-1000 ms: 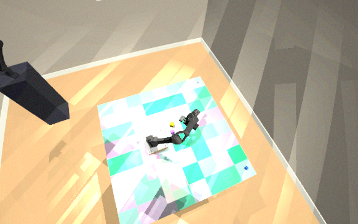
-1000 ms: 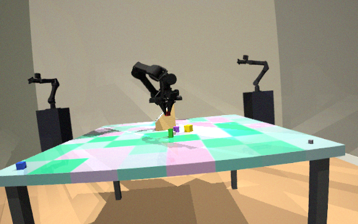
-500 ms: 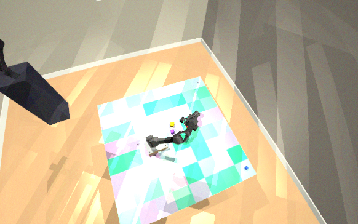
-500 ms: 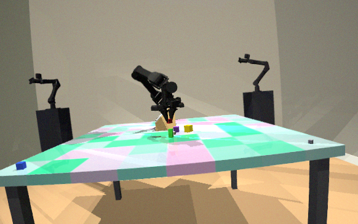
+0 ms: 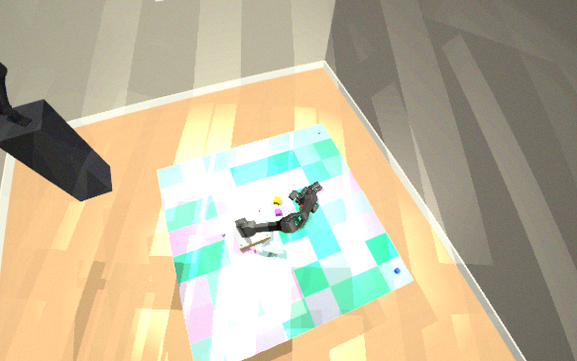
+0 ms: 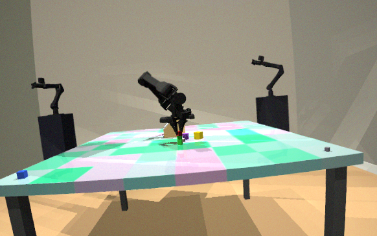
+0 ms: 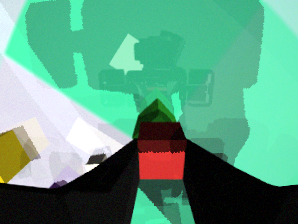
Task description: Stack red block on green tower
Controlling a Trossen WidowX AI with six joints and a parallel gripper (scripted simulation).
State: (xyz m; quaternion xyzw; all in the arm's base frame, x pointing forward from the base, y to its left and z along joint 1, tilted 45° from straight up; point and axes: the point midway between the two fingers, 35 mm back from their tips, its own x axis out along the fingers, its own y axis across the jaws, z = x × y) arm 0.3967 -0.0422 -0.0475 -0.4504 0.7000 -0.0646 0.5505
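My gripper tip is now 10 mm below the red block. Round my gripper tip: purple block 150 mm behind, 40 mm to the left, 40 mm below; then yellow block 130 mm behind, 110 mm to the left, 30 mm below; then white block 70 mm behind, 20 mm to the left, 50 mm below.
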